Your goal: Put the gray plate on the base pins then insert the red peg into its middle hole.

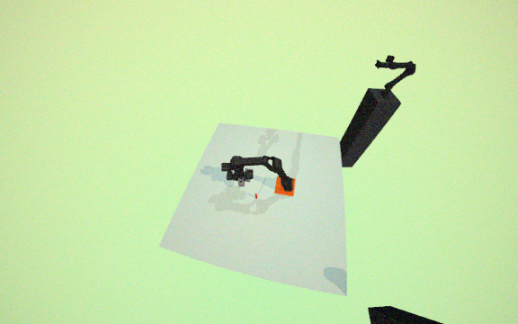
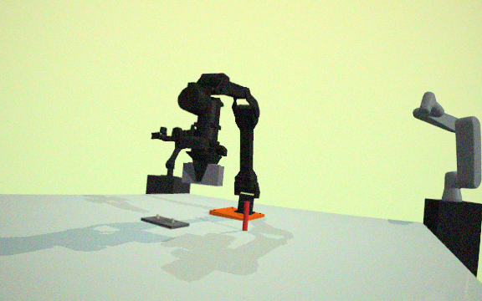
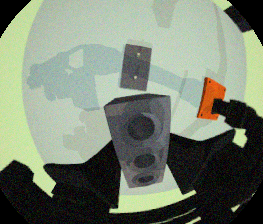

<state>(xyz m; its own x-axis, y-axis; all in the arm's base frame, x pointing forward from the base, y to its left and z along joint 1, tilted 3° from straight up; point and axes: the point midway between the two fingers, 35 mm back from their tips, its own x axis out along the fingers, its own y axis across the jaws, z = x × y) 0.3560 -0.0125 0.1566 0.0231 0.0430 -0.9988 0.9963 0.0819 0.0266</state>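
The dark base is 12 cm to the right of my gripper tip, 12 cm below it and 2 cm behind it. The rest, counted from my gripper tip: gray plate (3 cm above); red peg (11 cm behind, 9 cm to the left, 9 cm below).
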